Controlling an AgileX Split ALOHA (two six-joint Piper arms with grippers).
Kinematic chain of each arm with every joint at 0, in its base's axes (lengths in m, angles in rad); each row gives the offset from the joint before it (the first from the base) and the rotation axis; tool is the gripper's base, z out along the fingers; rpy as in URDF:
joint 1: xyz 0 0 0.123 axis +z
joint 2: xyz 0 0 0 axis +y
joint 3: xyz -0.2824 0 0.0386 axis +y
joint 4: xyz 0.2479 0 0.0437 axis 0.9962 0 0.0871
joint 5: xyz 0 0 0 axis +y
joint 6: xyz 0.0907 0 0.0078 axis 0.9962 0 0.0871
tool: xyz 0 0 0 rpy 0 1.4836 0
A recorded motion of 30 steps. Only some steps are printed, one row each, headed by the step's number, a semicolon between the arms.
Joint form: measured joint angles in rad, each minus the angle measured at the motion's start. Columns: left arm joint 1, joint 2, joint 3, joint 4, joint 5, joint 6; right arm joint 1, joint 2, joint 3, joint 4, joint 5, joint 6.
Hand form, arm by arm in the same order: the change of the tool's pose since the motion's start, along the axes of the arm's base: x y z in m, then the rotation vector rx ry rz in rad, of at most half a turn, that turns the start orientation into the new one. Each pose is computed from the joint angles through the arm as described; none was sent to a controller.
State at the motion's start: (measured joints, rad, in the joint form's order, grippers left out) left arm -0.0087 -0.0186 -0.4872 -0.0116 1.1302 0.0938; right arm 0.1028 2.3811 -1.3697 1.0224 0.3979 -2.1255
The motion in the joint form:
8: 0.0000 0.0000 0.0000 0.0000 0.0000 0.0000; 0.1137 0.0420 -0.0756 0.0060 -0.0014 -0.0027
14: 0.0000 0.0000 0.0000 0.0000 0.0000 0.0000; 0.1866 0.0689 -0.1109 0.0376 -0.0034 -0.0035
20: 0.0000 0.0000 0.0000 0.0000 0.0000 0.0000; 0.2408 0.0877 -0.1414 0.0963 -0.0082 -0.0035
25: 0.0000 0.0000 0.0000 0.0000 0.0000 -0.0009; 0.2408 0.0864 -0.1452 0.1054 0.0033 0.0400
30: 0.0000 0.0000 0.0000 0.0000 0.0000 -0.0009; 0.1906 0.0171 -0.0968 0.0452 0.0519 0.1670
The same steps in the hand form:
8: 0.0000 0.0000 0.0000 0.0000 0.0000 0.0000; 0.0042 0.0517 -0.0027 0.0072 -0.0345 0.1105
14: 0.0000 0.0000 0.0000 0.0000 0.0000 0.0000; 0.0005 0.0855 -0.0068 0.0279 -0.0403 0.1582
20: 0.0000 0.0000 0.0000 0.0000 0.0000 0.0000; -0.0020 0.1116 -0.0076 0.0647 -0.0456 0.1638
25: 0.0000 0.0000 0.0000 -0.0008 0.0000 0.0005; -0.0017 0.1128 -0.0060 0.0930 -0.0234 0.1268
30: 0.0000 0.0000 0.0000 -0.0008 0.0000 0.0005; -0.0027 0.0907 0.0141 0.1292 0.0321 0.0442

